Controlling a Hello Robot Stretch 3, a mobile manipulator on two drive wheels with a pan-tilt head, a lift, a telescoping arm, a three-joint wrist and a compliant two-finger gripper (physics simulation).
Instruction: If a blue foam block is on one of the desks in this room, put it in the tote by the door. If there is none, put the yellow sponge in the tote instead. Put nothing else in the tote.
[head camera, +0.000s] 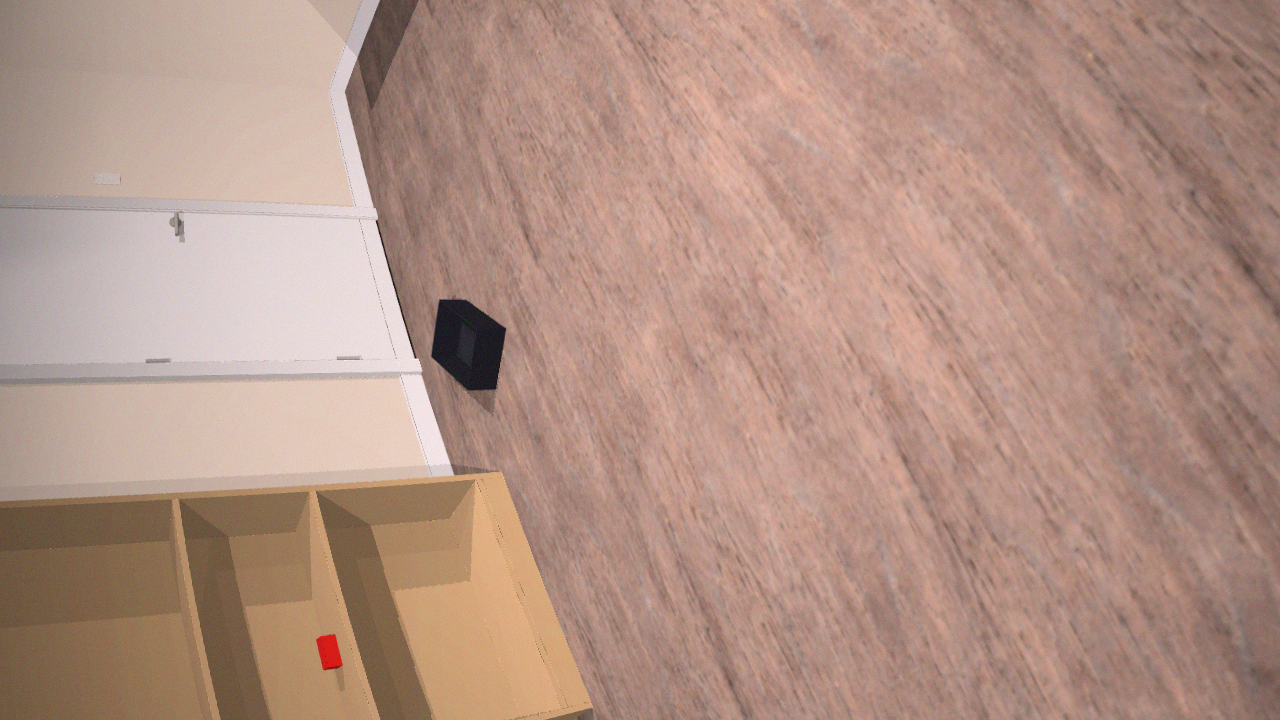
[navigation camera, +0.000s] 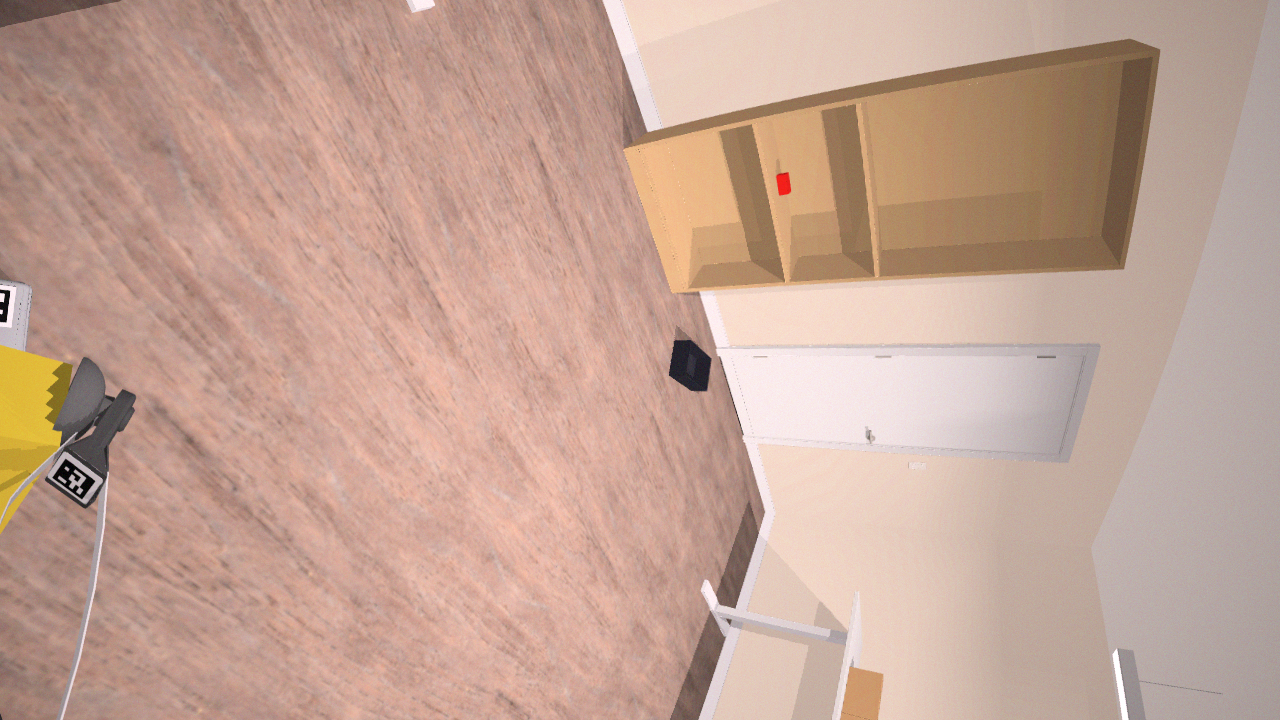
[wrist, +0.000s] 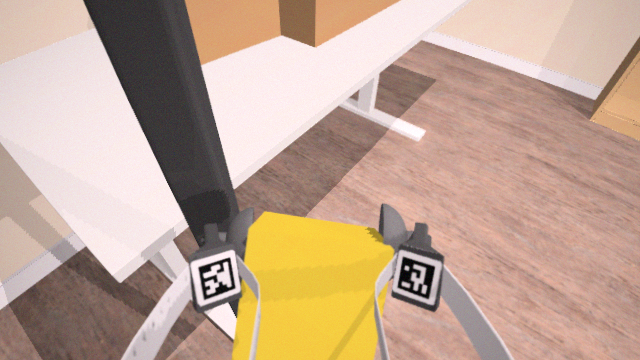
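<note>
The yellow sponge (navigation camera: 25, 407) (wrist: 315, 280) is held between the two fingertips of my gripper (wrist: 316, 230), which is shut on it. In the navigation camera view the sponge and one fingertip show at the left edge, above the floor. The black tote (head camera: 480, 356) (navigation camera: 690, 365) stands on the floor in front of the white door (head camera: 196, 286) (navigation camera: 904, 402), apart from the gripper. White desks (navigation camera: 853, 626) (wrist: 280, 95) show in the navigation and wrist views. No blue foam block shows in these views.
A wooden shelf unit (head camera: 490, 488) (navigation camera: 657, 219) stands beside the door, with a red block (head camera: 329, 651) (navigation camera: 784, 183) on a shelf. Cardboard boxes (navigation camera: 863, 694) (wrist: 235, 25) stand on a desk. A desk foot (navigation camera: 711, 601) (wrist: 407, 129) reaches over the floor. A dark post (wrist: 160, 110) crosses the wrist view.
</note>
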